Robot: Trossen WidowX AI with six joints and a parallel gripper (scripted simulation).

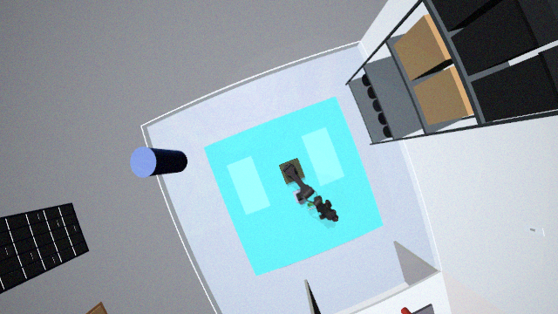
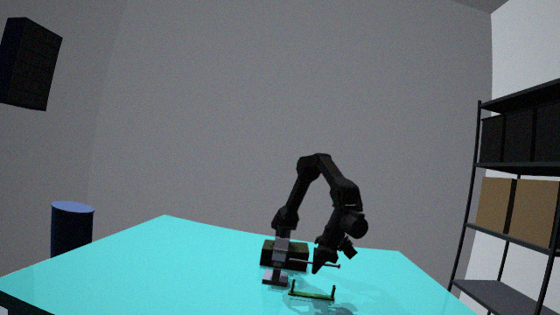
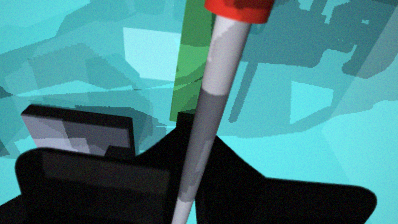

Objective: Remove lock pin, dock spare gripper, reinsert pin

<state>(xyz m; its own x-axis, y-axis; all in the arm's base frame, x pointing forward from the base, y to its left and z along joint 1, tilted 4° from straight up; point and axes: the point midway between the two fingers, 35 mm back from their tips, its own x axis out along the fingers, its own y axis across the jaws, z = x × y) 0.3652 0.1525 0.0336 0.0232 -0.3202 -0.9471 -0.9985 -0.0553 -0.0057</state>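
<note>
The green stand is 5 cm below my gripper tip and 1 cm to the left of it. Round my gripper tip: grey mount (11 cm to the right, 8 cm behind, 2 cm below); then spare gripper (12 cm to the right, 10 cm behind, 4 cm above).
</note>
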